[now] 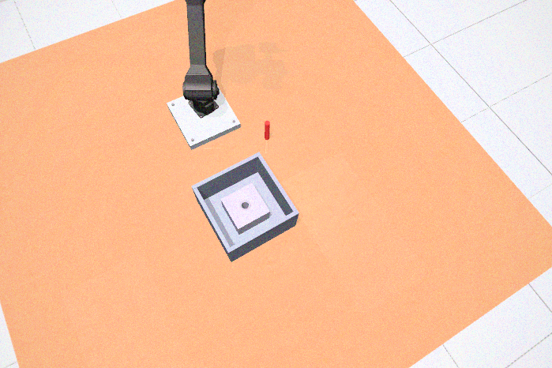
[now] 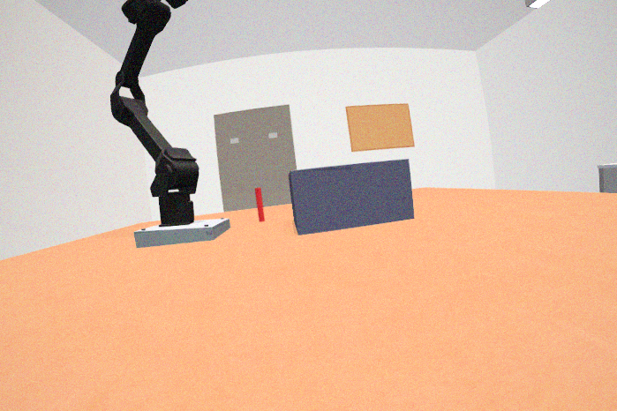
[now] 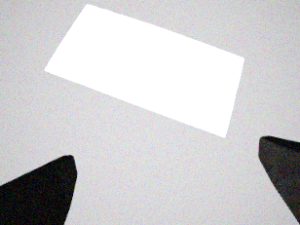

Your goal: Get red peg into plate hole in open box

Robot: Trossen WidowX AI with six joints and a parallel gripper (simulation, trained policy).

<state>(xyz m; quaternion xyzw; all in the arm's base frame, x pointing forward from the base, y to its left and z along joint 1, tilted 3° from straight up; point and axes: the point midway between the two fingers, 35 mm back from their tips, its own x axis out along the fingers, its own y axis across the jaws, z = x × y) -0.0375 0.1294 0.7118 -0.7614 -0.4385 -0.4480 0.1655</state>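
Right now the red peg is 730 mm below my gripper tip, 170 mm ahead of it and 60 mm to the right of it. Also, from my gripper tip: grey box: 740 mm below, 320 mm ahead, 250 mm to the right.
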